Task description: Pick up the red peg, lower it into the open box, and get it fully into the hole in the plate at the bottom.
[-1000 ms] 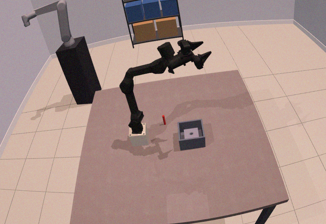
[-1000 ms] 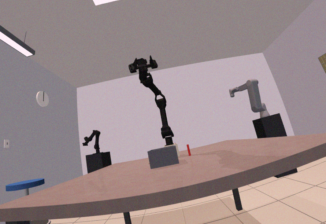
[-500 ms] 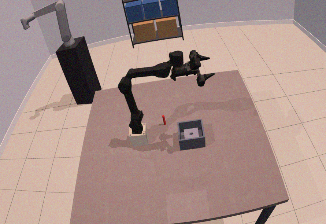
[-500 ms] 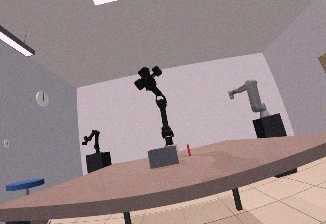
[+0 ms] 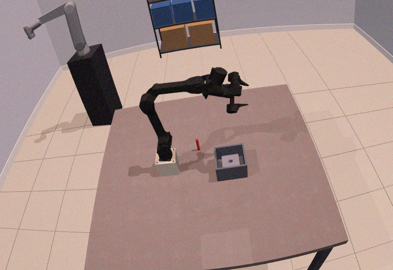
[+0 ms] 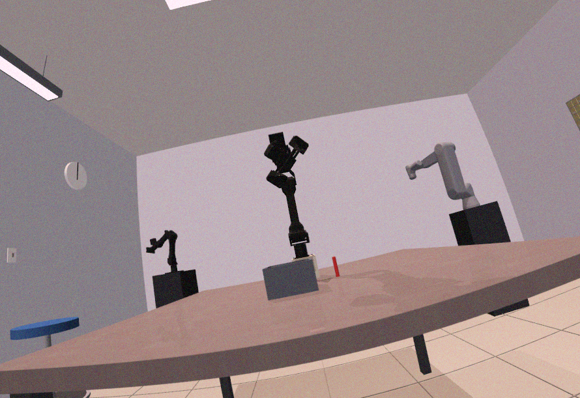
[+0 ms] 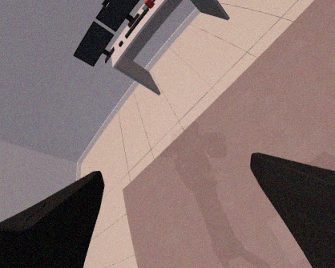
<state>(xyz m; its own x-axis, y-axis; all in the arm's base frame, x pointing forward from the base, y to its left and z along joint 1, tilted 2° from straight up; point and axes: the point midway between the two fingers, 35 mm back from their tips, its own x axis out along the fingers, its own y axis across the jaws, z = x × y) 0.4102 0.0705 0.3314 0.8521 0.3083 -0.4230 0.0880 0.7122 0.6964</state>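
The red peg lies 36 cm below my gripper tip, 30 cm behind it and 6 cm to the left of it. From my gripper tip the other things lie so: grey box (37 cm below, 11 cm behind, 10 cm to the right); then pale plate (35 cm below, 11 cm behind, 10 cm to the right).
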